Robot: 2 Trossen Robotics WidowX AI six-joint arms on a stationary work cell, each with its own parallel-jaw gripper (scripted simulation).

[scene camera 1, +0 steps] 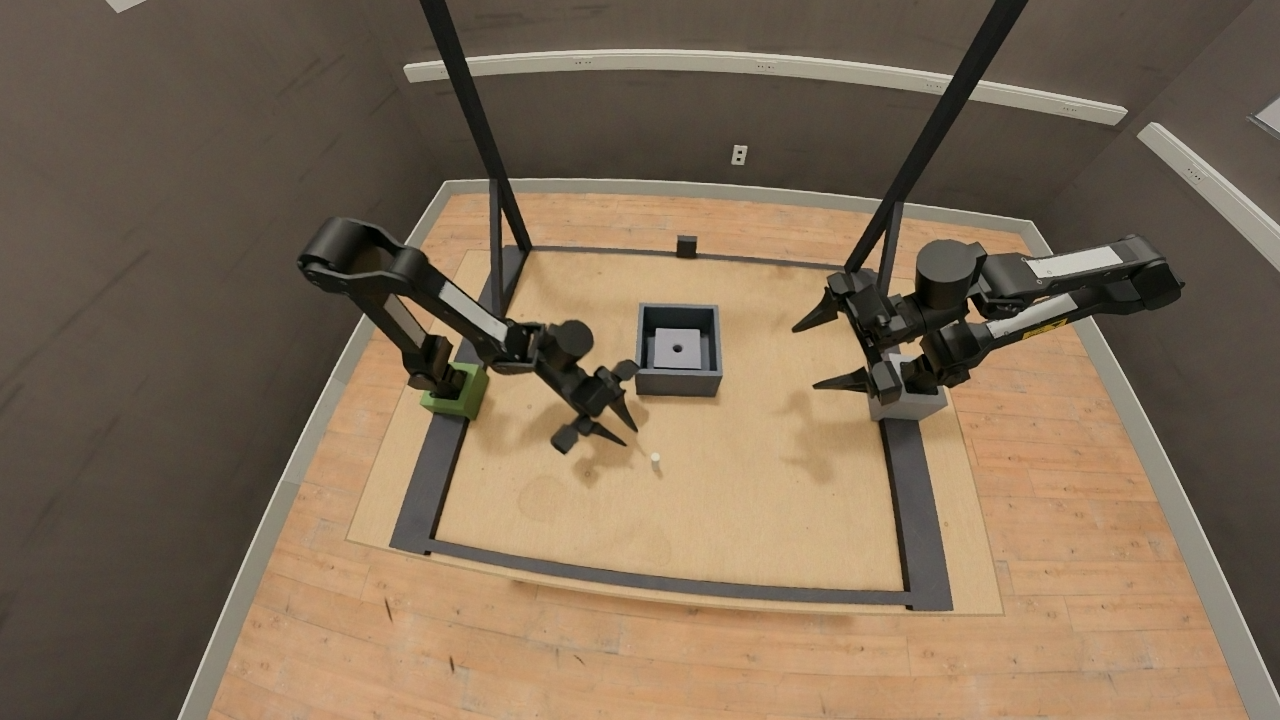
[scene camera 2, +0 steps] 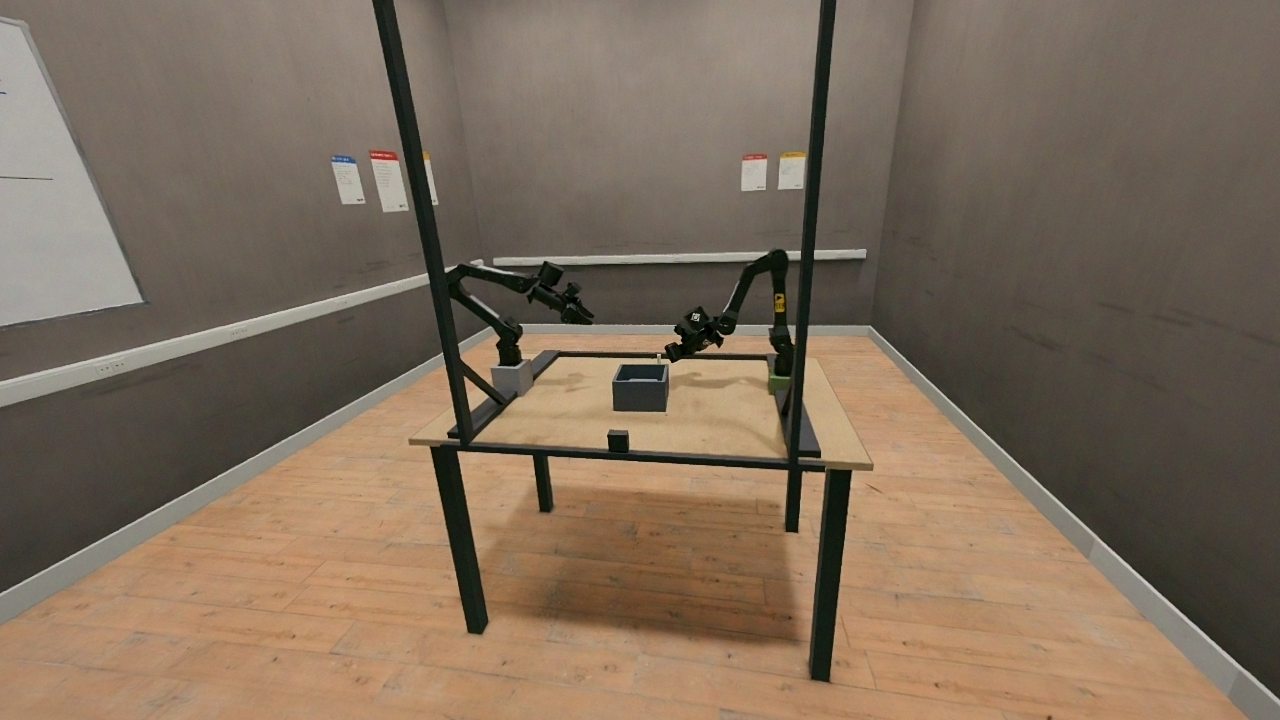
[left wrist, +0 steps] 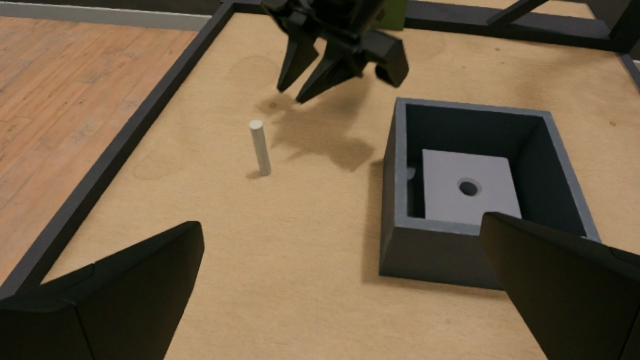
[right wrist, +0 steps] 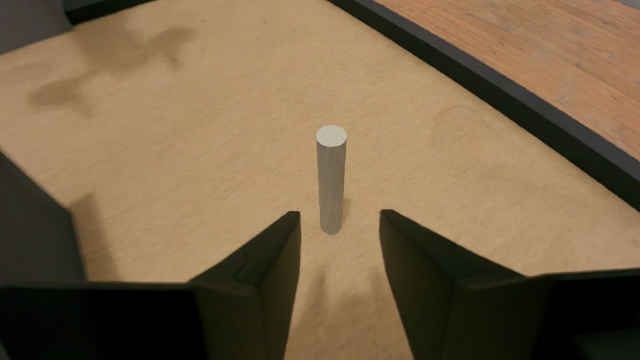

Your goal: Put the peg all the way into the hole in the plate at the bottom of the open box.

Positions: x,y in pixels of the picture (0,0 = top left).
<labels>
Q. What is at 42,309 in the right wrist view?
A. My right gripper.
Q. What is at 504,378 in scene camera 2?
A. A grey arm base.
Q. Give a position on a grey plate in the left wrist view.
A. At 486,181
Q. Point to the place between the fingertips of my left gripper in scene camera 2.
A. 593,320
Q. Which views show my right gripper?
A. Scene camera 1, scene camera 2, the left wrist view and the right wrist view: all of them.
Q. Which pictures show my left gripper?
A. Scene camera 1, scene camera 2 and the left wrist view only.
</labels>
